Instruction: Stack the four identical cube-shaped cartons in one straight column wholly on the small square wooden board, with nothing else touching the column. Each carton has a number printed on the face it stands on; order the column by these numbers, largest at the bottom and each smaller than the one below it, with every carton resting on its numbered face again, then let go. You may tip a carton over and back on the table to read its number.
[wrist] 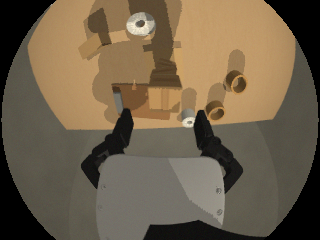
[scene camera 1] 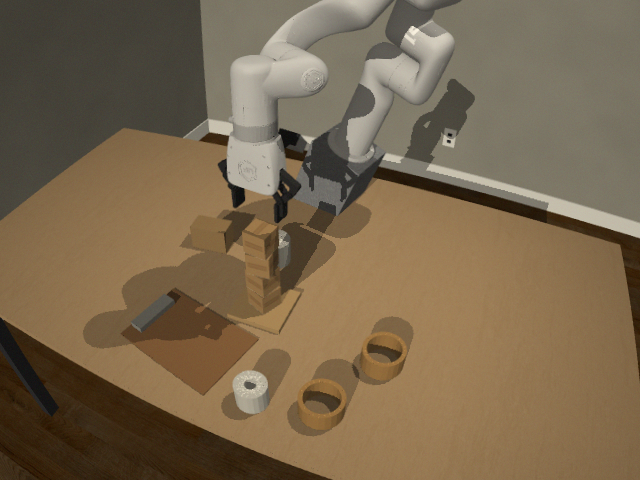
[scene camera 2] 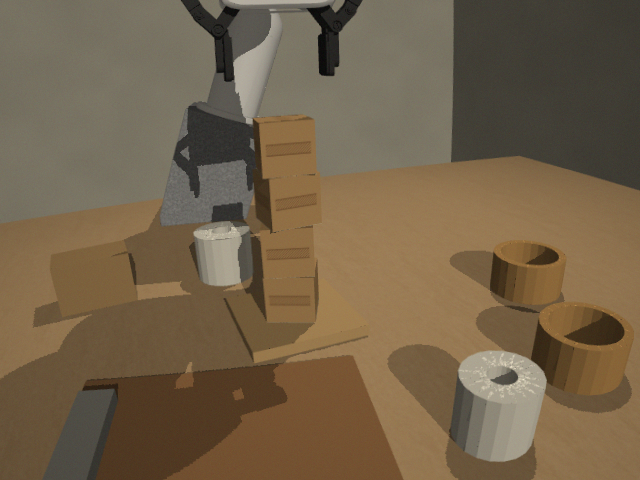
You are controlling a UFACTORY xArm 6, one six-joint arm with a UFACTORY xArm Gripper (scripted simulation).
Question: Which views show the gripper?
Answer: The wrist view, scene camera 1 and scene camera 2: all of them.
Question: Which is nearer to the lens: the white roll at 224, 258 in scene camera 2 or the dark brown mat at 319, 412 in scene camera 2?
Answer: The dark brown mat.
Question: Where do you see a white roll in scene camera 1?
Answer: At 252, 401
